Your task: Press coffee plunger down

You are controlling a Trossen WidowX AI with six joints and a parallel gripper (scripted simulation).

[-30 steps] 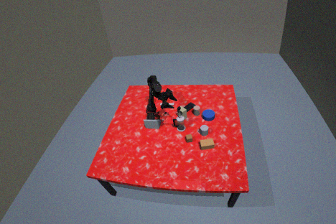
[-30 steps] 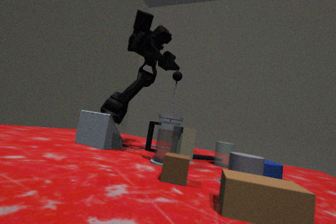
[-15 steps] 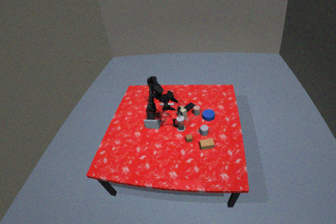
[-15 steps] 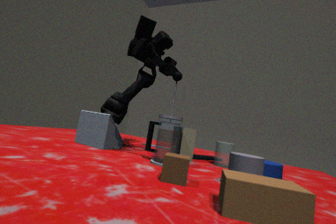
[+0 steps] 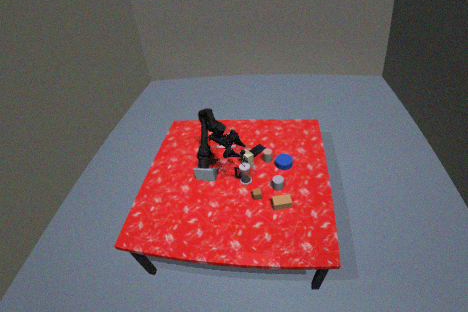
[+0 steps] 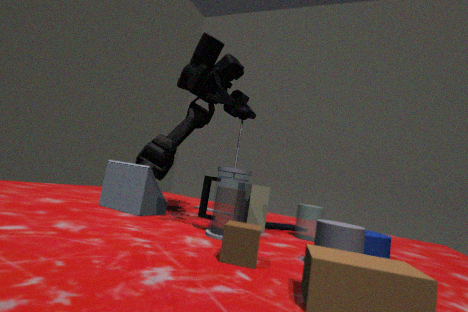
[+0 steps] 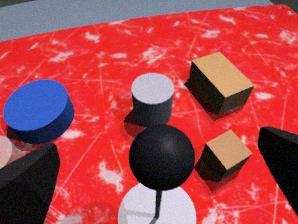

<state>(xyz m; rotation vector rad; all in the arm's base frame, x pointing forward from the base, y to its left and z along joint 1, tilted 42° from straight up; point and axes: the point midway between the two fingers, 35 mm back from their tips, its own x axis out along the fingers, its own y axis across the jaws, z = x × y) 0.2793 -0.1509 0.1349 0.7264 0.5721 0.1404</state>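
The coffee press lies 130 mm below my gripper tip and 20 mm behind it. Also, from my gripper tip: greenish cylinder (220 mm below, 210 mm to the left, 120 mm ahead); brown cube (240 mm below, 130 mm to the right, 90 mm ahead); beige block (200 mm below, 150 mm to the left, 20 mm behind).
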